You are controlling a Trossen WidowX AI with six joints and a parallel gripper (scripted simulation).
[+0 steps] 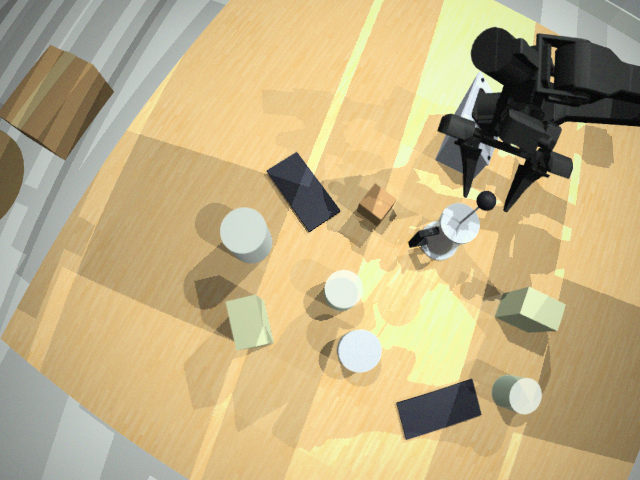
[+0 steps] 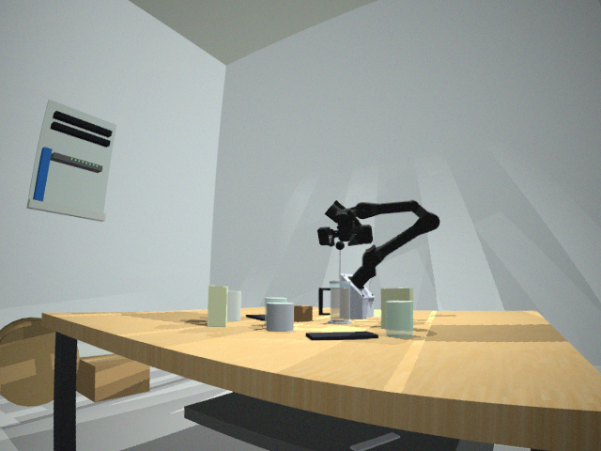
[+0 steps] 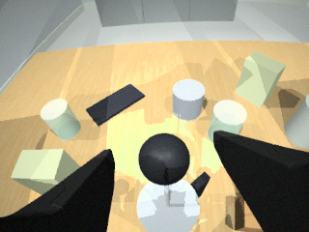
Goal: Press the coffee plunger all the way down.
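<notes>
The glass coffee press lies 1 cm to the right of my gripper tip and 13 cm below it. The rest, counted from my gripper tip: brown box 2 cm behind, 14 cm to the right, 22 cm below.
</notes>
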